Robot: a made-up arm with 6 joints.
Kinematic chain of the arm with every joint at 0, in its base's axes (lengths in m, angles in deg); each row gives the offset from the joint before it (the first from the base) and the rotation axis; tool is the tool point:
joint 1: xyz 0 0 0.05 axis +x
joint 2: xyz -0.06 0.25 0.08 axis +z
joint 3: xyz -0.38 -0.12 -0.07 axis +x
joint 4: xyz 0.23 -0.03 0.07 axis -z
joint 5: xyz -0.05 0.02 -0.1 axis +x
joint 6: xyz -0.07 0 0.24 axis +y
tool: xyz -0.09 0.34 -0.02
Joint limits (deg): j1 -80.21..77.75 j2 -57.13..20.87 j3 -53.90..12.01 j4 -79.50..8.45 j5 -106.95..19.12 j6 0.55..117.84
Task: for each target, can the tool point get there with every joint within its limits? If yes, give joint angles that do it. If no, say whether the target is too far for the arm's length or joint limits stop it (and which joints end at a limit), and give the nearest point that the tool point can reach.
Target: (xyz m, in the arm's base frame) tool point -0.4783 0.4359 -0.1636
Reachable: yes | joints -9.23 9.51 -22.74 -10.50 -38.61 90.08
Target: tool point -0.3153 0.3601 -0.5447
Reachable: yes | joints -55.88 -36.64 -47.11 -18.84 -2.83 21.05
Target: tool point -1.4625 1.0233 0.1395
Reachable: no: too far | nearest point -0.7022 0.5702 0.0999 | short by 0.886 m
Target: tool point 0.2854 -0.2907 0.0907
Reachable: no: joint limits stop it (at a limit: joint 2, joint 3, joint 4, joint 5, joint 6) | nearest point -0.1292 -0.4548 0.1137 | short by 0.446 m
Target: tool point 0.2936 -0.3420 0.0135
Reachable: no: joint limits stop it (at a limit: joint 2, joint 3, joint 4, joint 5, joint 6) | nearest point -0.1292 -0.4566 0.0013 | short by 0.438 m
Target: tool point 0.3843 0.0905 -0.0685
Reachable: no: joint limits stop it (at a limit: joint 2, joint 4, joint 6) | nearest point 0.1420 0.3554 -0.4153 | short by 0.499 m
